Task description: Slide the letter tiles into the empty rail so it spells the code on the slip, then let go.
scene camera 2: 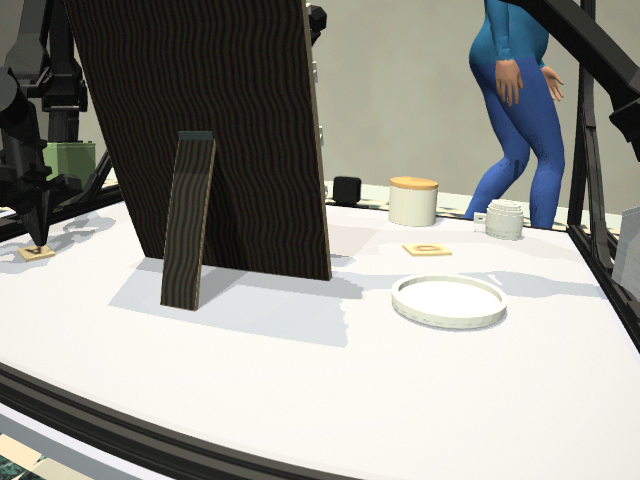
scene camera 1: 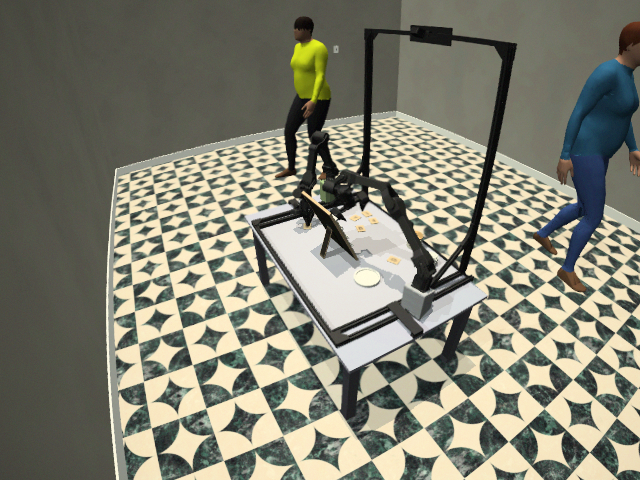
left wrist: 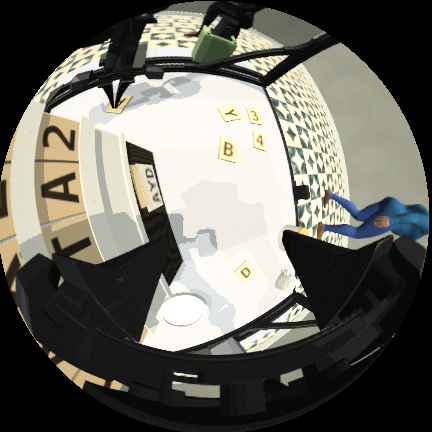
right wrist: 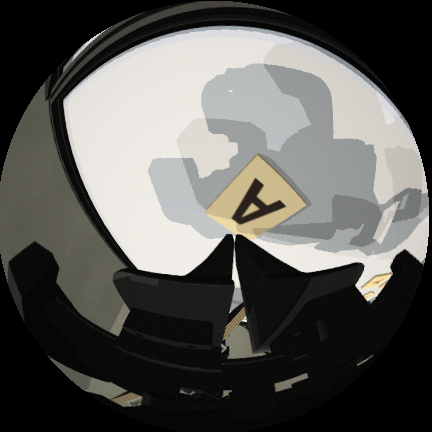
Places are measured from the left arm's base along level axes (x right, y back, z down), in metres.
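Where they show: left gripper, fingertip midpoint: (scene camera 1: pixel 354 216) (left wrist: pixel 226 239); right gripper, fingertip midpoint: (scene camera 2: pixel 41 245) (scene camera 1: pixel 308 226) (left wrist: pixel 113 107) (right wrist: pixel 232 239); left arm's base, link origin: (scene camera 1: pixel 420 287); right arm's base, link origin: (scene camera 2: pixel 62 142) (left wrist: pixel 220 33).
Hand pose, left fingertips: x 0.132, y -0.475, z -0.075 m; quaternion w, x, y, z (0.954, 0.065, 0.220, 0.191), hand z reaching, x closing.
Observation:
Each offset is from my left fingertips to the centre of the thing. "spot": to the spot under its first point.
The A tile @[dx -0.022, dy -0.320, dz +0.192 m] (scene camera 2: pixel 28 254) (left wrist: pixel 126 106) (right wrist: pixel 260 192) lies flat on the table. My right gripper (scene camera 2: pixel 41 244) (left wrist: pixel 113 107) (right wrist: pixel 232 239) is shut, its fingertips together at the tile's near edge, with nothing seen between them. My left gripper (left wrist: pixel 226 239) is open and empty in front of the board. Tiles Y @[dx +0.228, dy -0.183, dz +0.192 m] (left wrist: pixel 229 113), 3 (left wrist: pixel 254 116), 4 (left wrist: pixel 259 140), B @[dx +0.164, dy -0.088, dz +0.192 m] (left wrist: pixel 227 149) and D @[dx +0.065, dy +0.212, dz +0.192 m] (left wrist: pixel 245 272) (scene camera 2: pixel 427 250) lie loose. A pale rail @[dx -0.078, dy -0.047, dz +0.066 m] (left wrist: pixel 107 185) shows no tiles, beside a row with 2 @[spot: dx -0.083, dy -0.143, dz +0.008 m] (left wrist: pixel 60 137) and A (left wrist: pixel 60 187). The slip @[dx -0.029, dy -0.082, dz +0.159 m] (left wrist: pixel 152 187) reads AYD, partly hidden.
The leaning board @[dx -0.155, dy -0.066, dz +0.064 m] (scene camera 1: pixel 330 227) (scene camera 2: pixel 222 93) has a rear prop @[spot: dx -0.138, dy -0.059, dz +0.120 m] (scene camera 2: pixel 186 227). A round white tray @[dx -0.131, dy +0.200, dz +0.187 m] (scene camera 1: pixel 367 277) (scene camera 2: pixel 395 304) stands by its lower end. A lidded jar @[dx +0.241, dy +0.218, dz +0.161 m] (scene camera 2: pixel 413 204) and a ribbed mug @[dx +0.177, dy +0.354, dz +0.167 m] (scene camera 2: pixel 504 221) stand near the table's edge. A black frame surrounds the tabletop.

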